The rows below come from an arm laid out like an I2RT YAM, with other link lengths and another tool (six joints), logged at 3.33 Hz.
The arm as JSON. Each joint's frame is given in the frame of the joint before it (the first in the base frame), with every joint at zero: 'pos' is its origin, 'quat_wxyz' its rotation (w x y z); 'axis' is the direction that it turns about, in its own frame. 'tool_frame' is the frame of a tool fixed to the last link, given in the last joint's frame.
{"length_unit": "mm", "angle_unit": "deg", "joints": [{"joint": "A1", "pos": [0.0, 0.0, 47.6], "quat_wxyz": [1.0, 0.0, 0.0, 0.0], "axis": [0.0, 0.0, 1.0]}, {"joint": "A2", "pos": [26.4, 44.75, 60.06], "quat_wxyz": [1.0, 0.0, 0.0, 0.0], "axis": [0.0, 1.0, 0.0]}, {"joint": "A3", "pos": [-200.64, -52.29, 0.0], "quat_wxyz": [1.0, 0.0, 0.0, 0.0], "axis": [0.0, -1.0, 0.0]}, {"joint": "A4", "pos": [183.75, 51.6, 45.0], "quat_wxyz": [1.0, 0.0, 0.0, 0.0], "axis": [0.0, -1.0, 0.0]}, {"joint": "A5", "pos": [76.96, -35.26, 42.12], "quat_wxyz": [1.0, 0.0, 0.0, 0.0], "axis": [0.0, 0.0, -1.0]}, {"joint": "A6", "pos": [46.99, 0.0, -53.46], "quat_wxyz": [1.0, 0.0, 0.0, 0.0], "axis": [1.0, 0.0, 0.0]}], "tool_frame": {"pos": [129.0, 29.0, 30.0], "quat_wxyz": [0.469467, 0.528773, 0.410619, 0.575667]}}
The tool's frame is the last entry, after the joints.
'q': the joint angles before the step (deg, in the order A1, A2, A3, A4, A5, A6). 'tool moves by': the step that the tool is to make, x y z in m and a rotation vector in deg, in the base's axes. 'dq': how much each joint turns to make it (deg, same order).
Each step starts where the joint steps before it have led.
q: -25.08 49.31 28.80 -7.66 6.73 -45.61
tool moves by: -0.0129 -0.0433 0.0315 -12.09 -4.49 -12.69
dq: 1.31 -4.42 -3.34 8.86 16.45 -2.99
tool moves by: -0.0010 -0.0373 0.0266 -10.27 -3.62 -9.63
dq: -0.08 6.51 -2.90 19.97 11.09 -6.36
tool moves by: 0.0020 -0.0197 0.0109 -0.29 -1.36 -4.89
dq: -1.11 5.78 4.06 2.52 3.71 0.96
